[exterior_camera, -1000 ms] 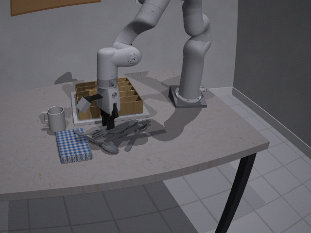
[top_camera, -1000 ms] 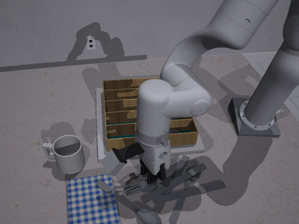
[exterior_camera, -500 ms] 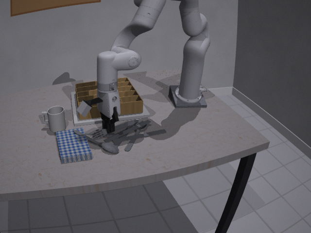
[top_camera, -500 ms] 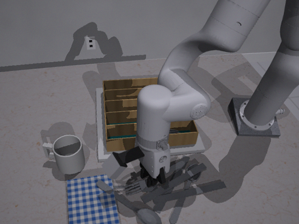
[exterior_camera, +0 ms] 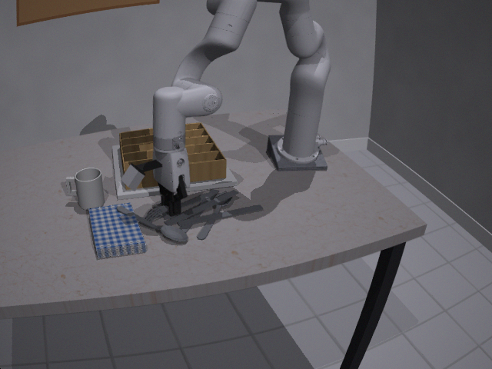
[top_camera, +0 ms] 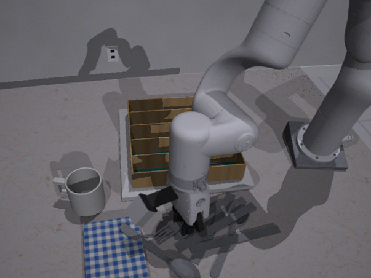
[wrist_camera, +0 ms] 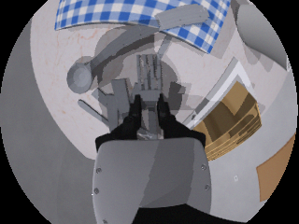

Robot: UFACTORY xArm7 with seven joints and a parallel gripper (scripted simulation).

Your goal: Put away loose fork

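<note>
Right now the tray is 260 mm to the right of my hand, 40 mm behind it and 30 mm above it. From my hand the other things lie so: mug: 210 mm ahead, 100 mm to the right, 10 mm above.
</note>
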